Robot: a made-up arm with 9 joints. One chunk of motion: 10 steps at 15 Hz.
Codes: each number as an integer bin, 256 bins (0 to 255) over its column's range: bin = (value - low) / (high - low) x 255, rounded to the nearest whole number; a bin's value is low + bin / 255 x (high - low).
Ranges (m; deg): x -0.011..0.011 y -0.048..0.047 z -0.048..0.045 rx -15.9..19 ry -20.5..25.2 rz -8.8..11
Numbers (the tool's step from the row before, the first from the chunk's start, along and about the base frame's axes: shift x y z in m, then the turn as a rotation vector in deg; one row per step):
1: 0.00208 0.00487 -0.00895 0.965 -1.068 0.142
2: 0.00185 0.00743 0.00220 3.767 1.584 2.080
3: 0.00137 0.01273 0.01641 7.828 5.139 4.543
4: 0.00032 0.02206 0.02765 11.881 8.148 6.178
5: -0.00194 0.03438 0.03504 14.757 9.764 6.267
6: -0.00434 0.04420 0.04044 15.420 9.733 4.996
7: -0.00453 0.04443 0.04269 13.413 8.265 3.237
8: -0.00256 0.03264 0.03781 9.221 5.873 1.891
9: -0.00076 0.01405 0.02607 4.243 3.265 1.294
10: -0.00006 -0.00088 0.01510 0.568 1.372 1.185
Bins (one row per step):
1: 152 142 107 123 108 115
2: 149 149 138 144 123 140
3: 143 163 177 173 143 172
4: 131 188 207 203 160 193
5: 105 221 228 224 169 194
6: 77 247 242 229 169 178
7: 75 248 249 214 161 155
8: 98 216 235 184 147 138
9: 119 167 203 147 133 130
10: 127 126 173 120 122 129

